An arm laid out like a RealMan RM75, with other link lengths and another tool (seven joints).
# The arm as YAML. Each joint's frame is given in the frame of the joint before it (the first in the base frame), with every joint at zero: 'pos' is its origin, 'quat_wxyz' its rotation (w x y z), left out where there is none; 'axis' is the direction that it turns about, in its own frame. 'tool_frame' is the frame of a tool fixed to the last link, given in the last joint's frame.
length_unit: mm
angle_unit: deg
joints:
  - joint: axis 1
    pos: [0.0, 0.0, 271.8]
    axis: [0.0, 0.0, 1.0]
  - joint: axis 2
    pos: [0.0, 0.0, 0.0]
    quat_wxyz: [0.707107, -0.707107, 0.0, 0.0]
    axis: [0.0, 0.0, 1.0]
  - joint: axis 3
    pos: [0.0, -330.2, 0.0]
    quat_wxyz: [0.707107, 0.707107, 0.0, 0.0]
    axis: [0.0, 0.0, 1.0]
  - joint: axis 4
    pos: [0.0, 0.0, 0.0]
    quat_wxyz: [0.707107, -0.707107, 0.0, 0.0]
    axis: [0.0, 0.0, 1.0]
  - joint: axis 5
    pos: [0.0, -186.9, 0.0]
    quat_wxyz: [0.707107, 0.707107, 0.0, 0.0]
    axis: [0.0, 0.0, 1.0]
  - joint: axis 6
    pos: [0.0, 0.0, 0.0]
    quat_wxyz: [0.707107, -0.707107, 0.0, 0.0]
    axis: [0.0, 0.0, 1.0]
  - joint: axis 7
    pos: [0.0, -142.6, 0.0]
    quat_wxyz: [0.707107, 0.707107, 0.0, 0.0]
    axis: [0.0, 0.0, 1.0]
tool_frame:
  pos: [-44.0, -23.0, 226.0]
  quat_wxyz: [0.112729, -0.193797, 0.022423, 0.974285]
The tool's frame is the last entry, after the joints.
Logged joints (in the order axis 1, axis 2, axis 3, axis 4, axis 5, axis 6, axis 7), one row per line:
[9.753 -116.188 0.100 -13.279 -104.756 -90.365 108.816]
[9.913 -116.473 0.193 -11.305 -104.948 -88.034 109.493]
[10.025 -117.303 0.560 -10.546 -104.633 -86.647 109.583]
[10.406 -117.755 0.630 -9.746 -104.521 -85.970 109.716]
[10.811 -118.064 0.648 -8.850 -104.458 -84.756 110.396]
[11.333 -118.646 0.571 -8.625 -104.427 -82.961 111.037]
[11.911 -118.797 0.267 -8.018 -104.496 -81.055 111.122]
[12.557 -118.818 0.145 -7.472 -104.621 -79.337 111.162]
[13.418 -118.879 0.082 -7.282 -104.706 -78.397 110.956]
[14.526 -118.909 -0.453 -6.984 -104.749 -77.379 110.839]
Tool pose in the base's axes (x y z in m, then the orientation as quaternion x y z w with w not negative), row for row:
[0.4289 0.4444 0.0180 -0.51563 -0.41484 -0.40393 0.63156]
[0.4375 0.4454 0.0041 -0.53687 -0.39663 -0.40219 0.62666]
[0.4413 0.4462 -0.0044 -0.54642 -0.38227 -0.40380 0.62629]
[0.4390 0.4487 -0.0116 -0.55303 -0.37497 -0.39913 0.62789]
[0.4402 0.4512 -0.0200 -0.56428 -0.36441 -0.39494 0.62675]
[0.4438 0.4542 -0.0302 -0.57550 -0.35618 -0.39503 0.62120]
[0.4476 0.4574 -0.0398 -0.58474 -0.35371 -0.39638 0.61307]
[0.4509 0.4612 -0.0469 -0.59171 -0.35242 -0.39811 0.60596]
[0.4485 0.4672 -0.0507 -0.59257 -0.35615 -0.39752 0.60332]
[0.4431 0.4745 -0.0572 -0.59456 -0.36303 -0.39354 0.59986]
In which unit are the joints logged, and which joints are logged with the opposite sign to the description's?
The joints are logged in degrees. Opposite sign: axis 2.
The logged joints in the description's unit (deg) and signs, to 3 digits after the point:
[9.753 116.188 0.100 -13.279 -104.756 -90.365 108.816]
[9.913 116.473 0.193 -11.305 -104.948 -88.034 109.493]
[10.025 117.303 0.560 -10.546 -104.633 -86.647 109.583]
[10.406 117.755 0.630 -9.746 -104.521 -85.970 109.716]
[10.811 118.064 0.648 -8.850 -104.458 -84.756 110.396]
[11.333 118.646 0.571 -8.625 -104.427 -82.961 111.037]
[11.911 118.797 0.267 -8.018 -104.496 -81.055 111.122]
[12.557 118.818 0.145 -7.472 -104.621 -79.337 111.162]
[13.418 118.879 0.082 -7.282 -104.706 -78.397 110.956]
[14.526 118.909 -0.453 -6.984 -104.749 -77.379 110.839]

